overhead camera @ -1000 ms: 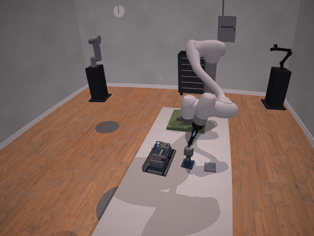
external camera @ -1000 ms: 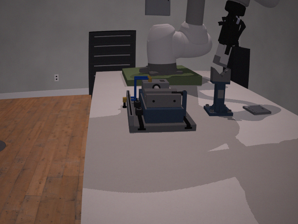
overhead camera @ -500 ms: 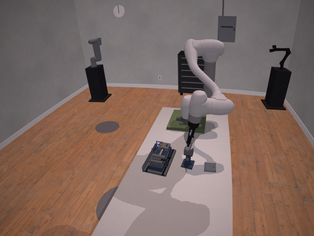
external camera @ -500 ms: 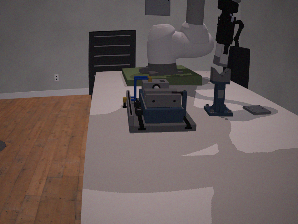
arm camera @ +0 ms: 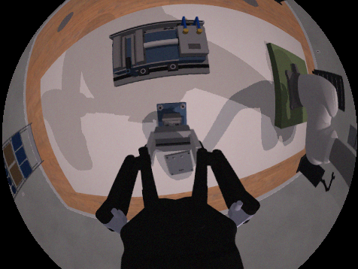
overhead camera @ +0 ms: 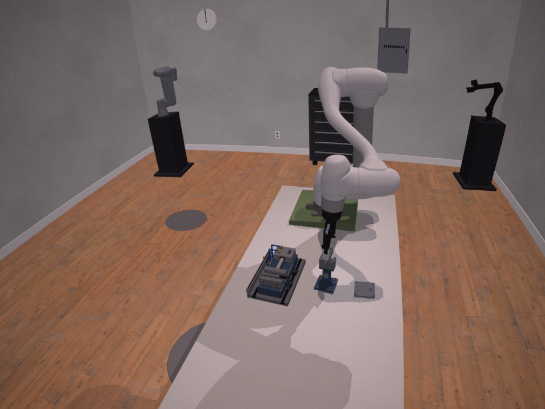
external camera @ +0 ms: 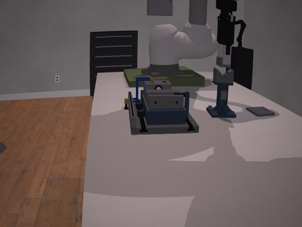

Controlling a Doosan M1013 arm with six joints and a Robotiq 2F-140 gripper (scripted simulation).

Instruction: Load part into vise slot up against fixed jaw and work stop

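The grey part lies 20 mm below my hand. Also, from my hand: vise: 220 mm to the right, 170 mm below, 10 mm behind.
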